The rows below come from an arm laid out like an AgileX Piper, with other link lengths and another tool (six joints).
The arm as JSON. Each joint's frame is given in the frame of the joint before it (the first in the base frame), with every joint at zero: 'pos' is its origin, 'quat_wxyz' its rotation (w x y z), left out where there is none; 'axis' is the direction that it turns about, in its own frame. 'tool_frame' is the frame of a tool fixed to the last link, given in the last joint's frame.
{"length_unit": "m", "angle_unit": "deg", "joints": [
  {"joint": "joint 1", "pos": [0.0, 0.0, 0.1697], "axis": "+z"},
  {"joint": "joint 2", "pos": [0.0, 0.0, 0.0], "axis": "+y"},
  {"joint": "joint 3", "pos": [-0.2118, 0.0, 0.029], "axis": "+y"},
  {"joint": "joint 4", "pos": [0.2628, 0.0, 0.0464], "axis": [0.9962, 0.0, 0.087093]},
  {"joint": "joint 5", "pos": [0.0, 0.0, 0.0], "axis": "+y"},
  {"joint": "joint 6", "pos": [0.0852, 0.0, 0.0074], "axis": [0.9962, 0.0, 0.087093]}
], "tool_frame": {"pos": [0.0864, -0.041, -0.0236], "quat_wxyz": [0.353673, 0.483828, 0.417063, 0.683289]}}
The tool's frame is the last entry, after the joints.
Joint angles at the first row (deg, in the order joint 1, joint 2, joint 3, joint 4, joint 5, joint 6):
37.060 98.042 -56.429 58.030 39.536 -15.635
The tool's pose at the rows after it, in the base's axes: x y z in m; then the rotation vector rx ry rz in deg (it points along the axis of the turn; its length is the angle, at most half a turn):
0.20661 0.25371 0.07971 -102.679 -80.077 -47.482
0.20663 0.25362 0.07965 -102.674 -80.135 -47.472
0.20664 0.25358 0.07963 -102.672 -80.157 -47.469
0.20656 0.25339 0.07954 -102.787 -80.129 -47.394
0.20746 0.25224 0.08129 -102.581 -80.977 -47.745
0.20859 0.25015 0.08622 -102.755 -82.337 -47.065
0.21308 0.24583 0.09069 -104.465 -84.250 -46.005
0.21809 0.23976 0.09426 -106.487 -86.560 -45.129
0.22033 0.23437 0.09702 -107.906 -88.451 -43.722
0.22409 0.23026 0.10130 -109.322 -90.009 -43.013
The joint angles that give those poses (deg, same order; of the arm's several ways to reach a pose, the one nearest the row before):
37.059 98.042 -56.430 57.692 39.537 -15.635
37.060 98.044 -56.430 57.644 39.536 -15.635
37.060 98.043 -56.430 57.626 39.536 -15.636
37.060 98.044 -56.431 57.500 39.536 -15.460
37.060 97.572 -56.430 56.661 39.511 -15.255
37.060 97.065 -57.408 53.589 40.575 -12.792
37.060 97.065 -59.315 48.133 41.589 -8.044
37.060 96.999 -60.947 42.470 42.471 -3.522
37.059 97.002 -62.194 38.266 43.893 -0.304
37.060 97.002 -63.659 34.502 45.133 2.706

